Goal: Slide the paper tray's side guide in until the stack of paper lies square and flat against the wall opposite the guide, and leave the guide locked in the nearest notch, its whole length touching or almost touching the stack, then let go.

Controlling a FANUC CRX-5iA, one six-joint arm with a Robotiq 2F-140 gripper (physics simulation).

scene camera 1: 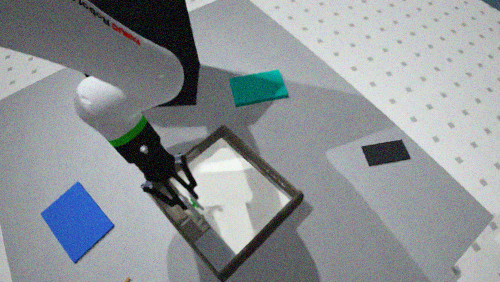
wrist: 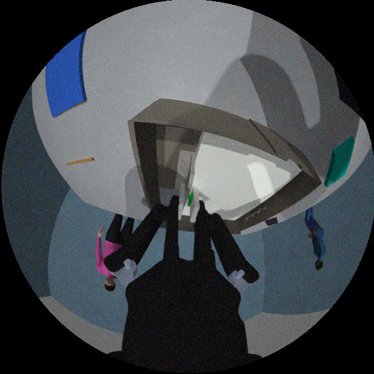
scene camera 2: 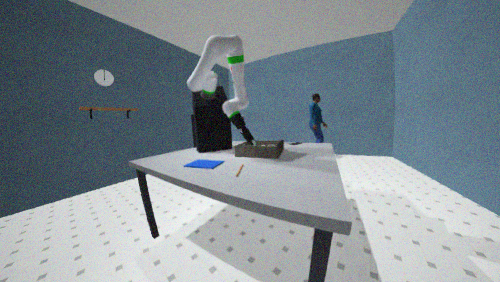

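Seen in the pictures: gripper, fingertip midpoint: [scene camera 1: 198, 210]; arm's base, link origin: [scene camera 2: 208, 95].
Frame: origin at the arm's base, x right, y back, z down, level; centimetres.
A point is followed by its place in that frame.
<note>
The brown paper tray [scene camera 1: 262, 236] @(z 46.2, x 10.5, y -71.2 cm) [scene camera 2: 257, 151] @(z 50.6, x 24.9, y -56.4 cm) [wrist: 215, 117] stands on the table. The white paper stack [scene camera 1: 265, 212] @(z 50.9, x 4.5, y -66.7 cm) [wrist: 225, 175] lies in it and reaches close to the wall opposite the guide; its exact fit there is hard to tell. The light grey side guide [scene camera 1: 198, 217] @(z 50.8, x 18.8, y -54.5 cm) [wrist: 185, 159] stands upright inside, close to the stack's near edge; whether they touch is unclear. Its green tab [scene camera 1: 194, 203] @(z 46.9, x 17.2, y -52.1 cm) [wrist: 190, 199] shows at the fingertips. My gripper [scene camera 1: 190, 202] [scene camera 2: 252, 144] @(z 50.0, x 17.7, y -53.2 cm) [wrist: 187, 191] is nearly closed, fingers on either side of the tab with a small gap; no firm hold is visible.
A blue sheet [scene camera 1: 77, 222] @(z 54.4, x 46.9, y -28.8 cm) [scene camera 2: 204, 164] @(z 54.4, x 49.4, y -29.5 cm) [wrist: 66, 75] and an orange stick [scene camera 2: 240, 170] @(z 55.0, x 52.7, y -55.3 cm) [wrist: 80, 161] lie beside the tray. A teal block [scene camera 1: 259, 88] @(z 53.4, x -28.1, y -32.7 cm) [wrist: 340, 161] and a dark flat rectangle [scene camera 1: 386, 152] @(z 54.4, x -39.0, y -81.4 cm) lie on its other sides. A black block [scene camera 2: 212, 120] @(z 25.8, x 6.3, y -8.0 cm) stands behind.
</note>
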